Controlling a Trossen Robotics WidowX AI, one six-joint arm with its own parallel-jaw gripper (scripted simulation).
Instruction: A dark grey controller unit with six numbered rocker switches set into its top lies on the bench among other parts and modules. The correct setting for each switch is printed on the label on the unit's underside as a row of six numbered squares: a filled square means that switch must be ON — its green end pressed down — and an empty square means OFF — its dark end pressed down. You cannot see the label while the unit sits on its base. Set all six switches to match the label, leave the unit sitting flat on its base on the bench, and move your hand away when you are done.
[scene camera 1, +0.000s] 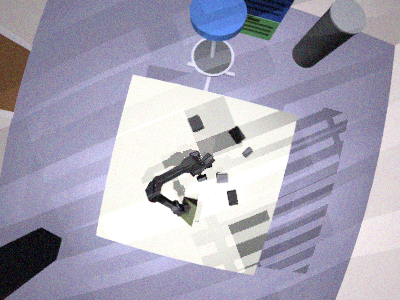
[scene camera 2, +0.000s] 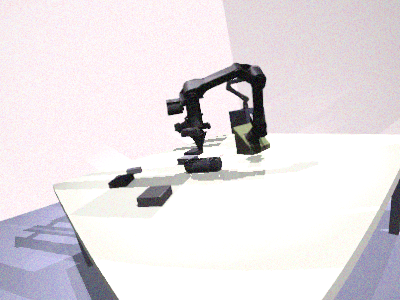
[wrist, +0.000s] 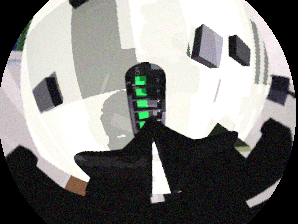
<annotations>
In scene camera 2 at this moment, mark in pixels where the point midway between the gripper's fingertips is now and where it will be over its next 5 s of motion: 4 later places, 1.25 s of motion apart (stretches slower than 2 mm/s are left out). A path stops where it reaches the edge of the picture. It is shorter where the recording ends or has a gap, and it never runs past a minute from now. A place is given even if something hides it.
My gripper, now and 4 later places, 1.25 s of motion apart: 200, 150; 205, 160; 206, 166; 205, 157; 200, 145
</annotations>
